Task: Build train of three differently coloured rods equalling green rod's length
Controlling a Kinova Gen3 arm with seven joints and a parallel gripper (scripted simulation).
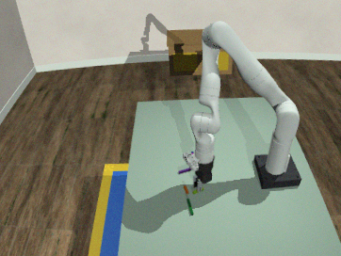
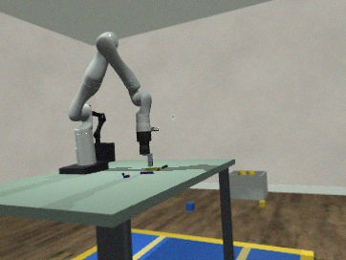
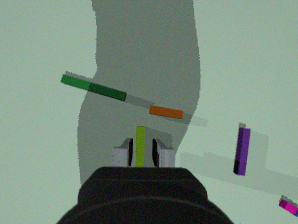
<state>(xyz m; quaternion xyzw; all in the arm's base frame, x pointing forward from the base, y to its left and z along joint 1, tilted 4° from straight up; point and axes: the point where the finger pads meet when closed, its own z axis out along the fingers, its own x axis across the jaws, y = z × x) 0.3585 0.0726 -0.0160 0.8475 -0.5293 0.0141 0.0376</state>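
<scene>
The lime rod is 30 mm below my hand. Round my hand: orange rod 50 mm ahead, 10 mm to the right, 30 mm below; purple rod 50 mm ahead, 120 mm to the right, 30 mm below; green rod 40 mm ahead, 90 mm to the left, 30 mm below.
</scene>
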